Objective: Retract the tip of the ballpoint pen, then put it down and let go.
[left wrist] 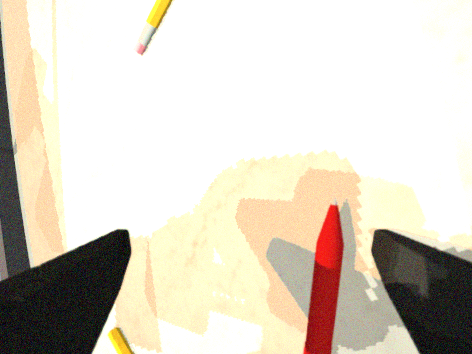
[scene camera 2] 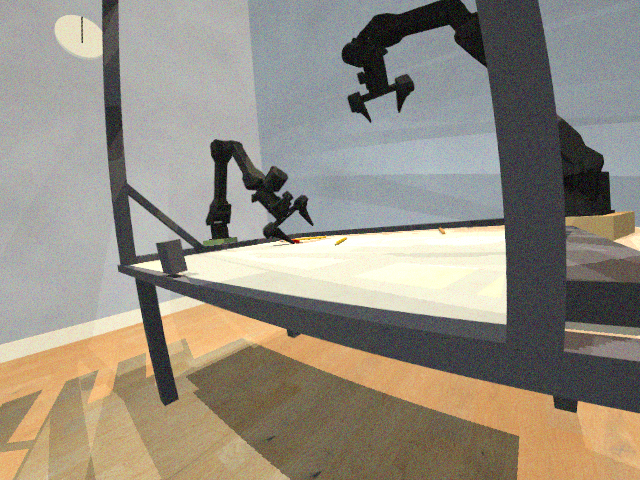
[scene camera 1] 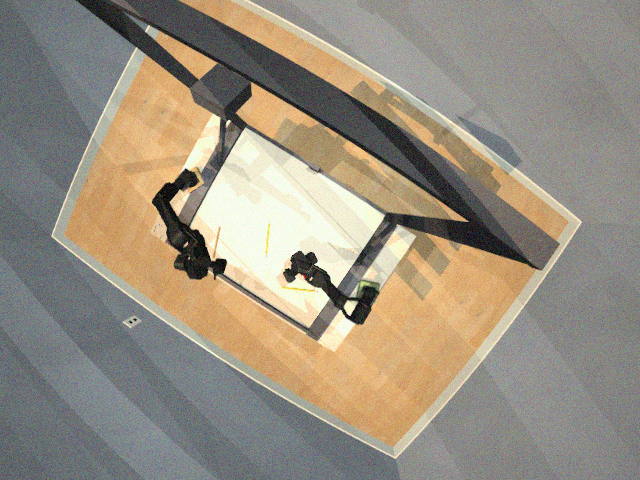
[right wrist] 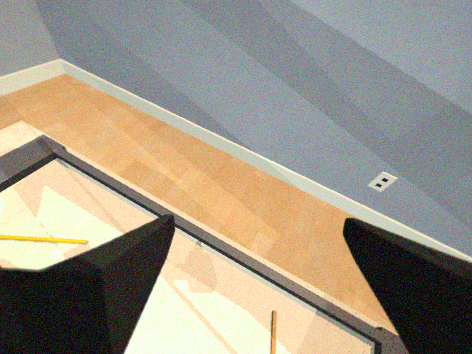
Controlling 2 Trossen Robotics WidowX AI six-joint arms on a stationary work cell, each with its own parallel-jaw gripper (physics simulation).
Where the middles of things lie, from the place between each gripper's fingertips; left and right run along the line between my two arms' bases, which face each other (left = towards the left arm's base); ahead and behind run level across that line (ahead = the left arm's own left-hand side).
The red ballpoint pen (left wrist: pixel 329 248) is 37 cm below my right hand, 31 cm to the left of it and 15 cm behind it. From my right hand the other things lie so: dark box (scene camera 2: pixel 170 252) 62 cm behind, 34 cm below, 10 cm to the left.
Right now my left hand is 50 mm to the right of the red ballpoint pen and 20 mm above it. The rest, counted from my left hand: dark box (470 mm behind, 160 mm to the right).
